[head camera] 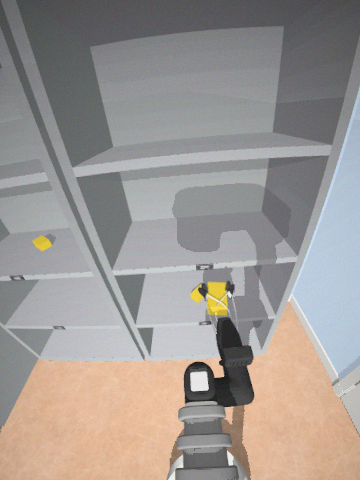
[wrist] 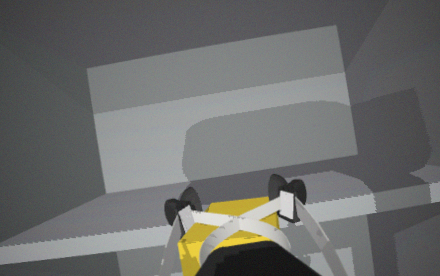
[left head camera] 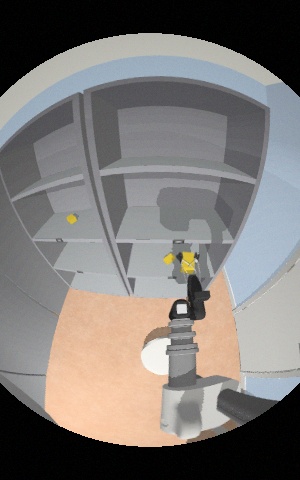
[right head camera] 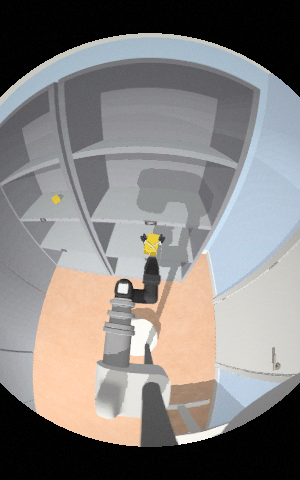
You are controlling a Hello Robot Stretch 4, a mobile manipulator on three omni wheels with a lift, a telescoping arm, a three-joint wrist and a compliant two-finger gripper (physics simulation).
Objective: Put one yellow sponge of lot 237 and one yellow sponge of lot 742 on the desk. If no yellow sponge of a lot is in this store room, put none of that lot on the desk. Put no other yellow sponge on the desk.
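Places are measured from the robot's base along level axes (x down, y left, z ahead), in metres.
Where they show: gripper, between the fingertips: (head camera: 215,283) (wrist: 234,196) (left head camera: 187,252) (right head camera: 152,234); robot's base, origin of its link: (left head camera: 161,354) (right head camera: 137,335).
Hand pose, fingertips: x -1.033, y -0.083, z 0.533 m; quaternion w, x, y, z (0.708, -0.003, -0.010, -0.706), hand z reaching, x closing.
Observation:
Things, the pixels of their centre, and the offset from my fingertips.
- second yellow sponge, middle of its body: (head camera: 199,293) (left head camera: 168,258) dx +0.503, dy +0.034, dz +0.369 m
- third yellow sponge, middle of its body: (head camera: 42,243) (left head camera: 71,218) (right head camera: 55,198) dx +0.046, dy +0.948, dz +0.436 m
- small label holder, middle of its body: (head camera: 204,267) dx +0.085, dy +0.017, dz +0.175 m
My gripper (head camera: 216,288) (left head camera: 188,256) (right head camera: 152,238) (wrist: 234,196) is shut on a yellow sponge (head camera: 217,297) (left head camera: 188,264) (right head camera: 151,246) (wrist: 242,208), which sits between the two fingertips. It is held in front of the right shelf unit, near a shelf's front edge. A second yellow sponge (head camera: 197,293) (left head camera: 169,258) lies on a lower shelf of that unit, left of the gripper in the head view and partly hidden by a fingertip. A third yellow sponge (head camera: 42,243) (left head camera: 72,219) (right head camera: 56,199) lies on a shelf of the left unit. No lot number is readable. The desk does not show.
The right shelf unit (head camera: 316,200) has a side panel next to a blue wall (head camera: 340,250). A small label holder (head camera: 204,267) is on its middle shelf edge. The left shelf unit (head camera: 60,276) adjoins it. A pale door (right head camera: 250,325) is at the right.

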